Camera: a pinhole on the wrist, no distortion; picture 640 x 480 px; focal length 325.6 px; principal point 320.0 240.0 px. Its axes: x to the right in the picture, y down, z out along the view. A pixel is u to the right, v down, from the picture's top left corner.
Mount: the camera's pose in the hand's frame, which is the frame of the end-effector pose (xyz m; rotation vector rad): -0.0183 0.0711 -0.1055 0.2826 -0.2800 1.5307
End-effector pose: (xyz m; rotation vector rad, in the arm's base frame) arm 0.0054 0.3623 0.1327 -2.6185 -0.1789 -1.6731
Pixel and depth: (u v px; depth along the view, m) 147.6 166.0 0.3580
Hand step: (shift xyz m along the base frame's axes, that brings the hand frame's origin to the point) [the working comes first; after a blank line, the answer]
In the camera's frame: -0.1896 -0.0814 0.3580

0.1445 0.2510 -0.0246
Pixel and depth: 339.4 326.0 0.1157
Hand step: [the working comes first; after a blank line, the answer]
In the camera's frame: 0.0069 0.0306 0.1157

-0.0113 -0.0407 -0.0452
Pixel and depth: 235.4 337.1 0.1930
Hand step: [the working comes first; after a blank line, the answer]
In the camera's frame: -0.0501 0.0576 0.1930

0.0153 0.0410 -0.0961
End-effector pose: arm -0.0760 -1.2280 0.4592 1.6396 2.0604 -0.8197
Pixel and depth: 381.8 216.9 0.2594
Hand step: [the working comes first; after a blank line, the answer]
In the camera's frame: 0.0492 -0.0184 0.2594

0.0151 -0.0963 -0.1226
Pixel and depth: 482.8 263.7 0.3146
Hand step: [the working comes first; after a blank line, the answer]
In the camera's frame: 0.1573 0.0229 0.3146

0.0992 -0.1717 -0.1834
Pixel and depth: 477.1 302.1 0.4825
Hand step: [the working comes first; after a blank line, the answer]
In the camera's frame: 0.2328 0.0920 0.4825

0.1173 -0.3400 -0.2833
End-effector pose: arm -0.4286 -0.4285 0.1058 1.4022 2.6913 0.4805
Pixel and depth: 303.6 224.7 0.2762
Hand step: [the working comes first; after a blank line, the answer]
In the camera's frame: -0.0139 -0.0130 0.2762

0.0027 0.0097 -0.1530
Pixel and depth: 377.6 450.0 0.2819
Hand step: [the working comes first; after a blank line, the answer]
In the camera's frame: 0.0499 0.1818 0.2819

0.1697 -0.1068 -0.1774
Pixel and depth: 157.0 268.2 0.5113
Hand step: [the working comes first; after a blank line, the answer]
In the camera's frame: -0.2560 0.0443 0.5113

-0.1759 -0.1733 -0.3805
